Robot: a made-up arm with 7 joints.
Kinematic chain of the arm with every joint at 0, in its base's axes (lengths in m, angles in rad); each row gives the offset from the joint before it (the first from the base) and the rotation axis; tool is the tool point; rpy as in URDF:
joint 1: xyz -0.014 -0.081 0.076 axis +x
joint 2: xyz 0.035 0 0.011 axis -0.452 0.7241 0.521
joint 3: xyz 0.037 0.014 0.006 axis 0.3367 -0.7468 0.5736
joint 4: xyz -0.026 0.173 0 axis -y
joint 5: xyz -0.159 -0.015 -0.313 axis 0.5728 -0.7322 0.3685
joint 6: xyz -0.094 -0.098 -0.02 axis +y
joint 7: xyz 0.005 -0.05 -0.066 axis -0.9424 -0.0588 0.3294
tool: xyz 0.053 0.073 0.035 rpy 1.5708 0 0
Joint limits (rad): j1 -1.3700..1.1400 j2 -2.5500..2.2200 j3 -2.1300..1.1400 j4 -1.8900..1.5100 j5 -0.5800..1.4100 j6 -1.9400..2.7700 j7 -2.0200..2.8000
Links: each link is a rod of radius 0.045 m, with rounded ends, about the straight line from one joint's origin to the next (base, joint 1, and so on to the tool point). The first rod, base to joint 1, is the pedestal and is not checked.
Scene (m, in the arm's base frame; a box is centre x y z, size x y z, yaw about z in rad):
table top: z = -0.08
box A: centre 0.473 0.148 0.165 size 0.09 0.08 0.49 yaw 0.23
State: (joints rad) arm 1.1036 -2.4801 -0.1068 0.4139 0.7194 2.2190 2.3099
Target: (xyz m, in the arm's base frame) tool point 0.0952 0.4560 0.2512
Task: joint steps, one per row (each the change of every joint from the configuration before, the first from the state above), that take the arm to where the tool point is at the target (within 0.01 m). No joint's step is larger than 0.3 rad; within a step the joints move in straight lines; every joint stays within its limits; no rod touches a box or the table.
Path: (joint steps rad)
1: -0.0568 -0.0233 -0.2709 0.0012 -0.1025 0.0488 -0.0663
2: -0.0568 -0.0233 -0.2710 0.0012 -0.1026 0.0488 -0.0663
3: -0.0569 -0.0233 -0.2709 0.0013 -0.1025 0.0489 -0.0663
4: -0.0652 0.2332 0.1090 -0.1962 0.0846 -0.1231 0.0596
5: -0.0652 0.2331 0.1090 -0.1961 0.0846 -0.1231 0.0596
6: -0.0653 0.2332 0.1090 -0.1961 0.0845 -0.1231 0.0595
7: -0.0652 0.2332 0.1090 -0.1962 0.0846 -0.1231 0.0596

